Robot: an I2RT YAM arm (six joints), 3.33 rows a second.
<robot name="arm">
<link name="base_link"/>
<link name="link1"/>
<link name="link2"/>
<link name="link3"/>
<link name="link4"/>
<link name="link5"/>
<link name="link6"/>
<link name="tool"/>
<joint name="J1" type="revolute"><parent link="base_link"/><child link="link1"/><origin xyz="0 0 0.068"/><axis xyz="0 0 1"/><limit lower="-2.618" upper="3.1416"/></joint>
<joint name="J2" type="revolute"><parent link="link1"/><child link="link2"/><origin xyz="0.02 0.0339 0.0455"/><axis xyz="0 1 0"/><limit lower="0" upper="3.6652"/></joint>
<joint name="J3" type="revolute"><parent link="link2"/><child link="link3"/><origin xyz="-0.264 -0.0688 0"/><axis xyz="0 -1 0"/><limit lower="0" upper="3.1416"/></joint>
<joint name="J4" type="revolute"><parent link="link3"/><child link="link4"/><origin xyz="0.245 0.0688 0.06"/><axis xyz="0 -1 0"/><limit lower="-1.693" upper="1.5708"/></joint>
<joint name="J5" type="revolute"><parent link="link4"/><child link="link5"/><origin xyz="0.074 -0.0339 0.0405"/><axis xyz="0 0 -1"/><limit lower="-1.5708" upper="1.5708"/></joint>
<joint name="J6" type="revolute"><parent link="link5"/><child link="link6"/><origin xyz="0.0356 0 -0.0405"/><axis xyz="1 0 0"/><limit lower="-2.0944" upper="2.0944"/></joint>
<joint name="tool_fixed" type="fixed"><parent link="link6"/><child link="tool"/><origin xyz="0 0 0" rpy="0 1.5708 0"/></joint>
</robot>
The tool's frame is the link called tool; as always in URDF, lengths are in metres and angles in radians.
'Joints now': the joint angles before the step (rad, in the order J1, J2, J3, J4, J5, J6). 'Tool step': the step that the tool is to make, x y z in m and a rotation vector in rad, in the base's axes. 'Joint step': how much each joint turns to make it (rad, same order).
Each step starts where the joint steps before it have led.
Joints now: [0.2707, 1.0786, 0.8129, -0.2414, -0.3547, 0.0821]
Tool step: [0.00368, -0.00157, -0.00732, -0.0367, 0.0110, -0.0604]
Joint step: [-0.0008, 0.0163, -0.0118, 0.0081, 0.0678, 0.0013]
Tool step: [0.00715, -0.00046, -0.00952, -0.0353, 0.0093, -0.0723]
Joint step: [0.0016, 0.0336, -0.0126, 0.0305, 0.0796, 0.0109]
